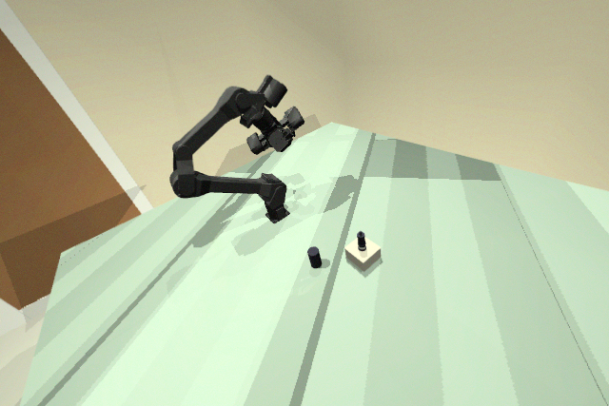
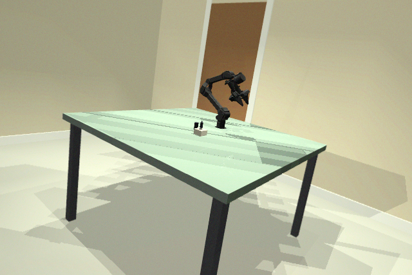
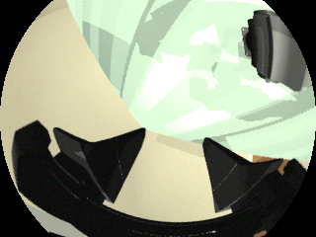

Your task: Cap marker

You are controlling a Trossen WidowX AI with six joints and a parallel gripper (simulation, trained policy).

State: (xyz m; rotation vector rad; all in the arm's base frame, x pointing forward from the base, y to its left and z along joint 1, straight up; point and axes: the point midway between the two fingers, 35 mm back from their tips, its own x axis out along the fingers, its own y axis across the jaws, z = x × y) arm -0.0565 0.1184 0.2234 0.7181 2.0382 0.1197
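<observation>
Now: gripper tip 320 mm short of the dark cap, 170 mm to the left of it and 170 mm above it. Also, from my gripper tip: holder block: 390 mm ahead, 70 mm to the right, 180 mm below.
</observation>
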